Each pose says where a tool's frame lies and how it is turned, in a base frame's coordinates. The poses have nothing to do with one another.
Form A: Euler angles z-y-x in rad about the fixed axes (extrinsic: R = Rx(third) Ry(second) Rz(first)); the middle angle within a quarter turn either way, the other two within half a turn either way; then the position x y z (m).
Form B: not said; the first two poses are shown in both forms.
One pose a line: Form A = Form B
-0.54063 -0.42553 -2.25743 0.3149 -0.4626 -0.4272 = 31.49 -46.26 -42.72 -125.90 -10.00 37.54
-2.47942 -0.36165 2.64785 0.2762 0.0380 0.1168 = 27.62 3.80 11.68 -145.53 2.62 137.60
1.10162 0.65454 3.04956 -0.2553 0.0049 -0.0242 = -25.53 0.49 -2.42 -147.71 -20.86 -67.43
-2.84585 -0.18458 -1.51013 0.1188 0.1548 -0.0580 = 11.88 15.48 -5.80 86.44 -16.28 -168.41
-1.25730 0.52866 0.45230 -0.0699 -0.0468 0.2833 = -6.99 -4.68 28.33 -20.91 33.75 -71.32
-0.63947 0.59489 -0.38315 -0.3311 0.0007 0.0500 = -33.11 0.07 5.00 -38.46 11.19 -47.36
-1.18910 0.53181 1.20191 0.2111 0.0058 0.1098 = 21.11 0.58 10.98 29.77 69.02 -26.27
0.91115 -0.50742 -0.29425 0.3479 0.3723 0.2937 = 34.79 37.23 29.37 -33.10 -3.20 57.56
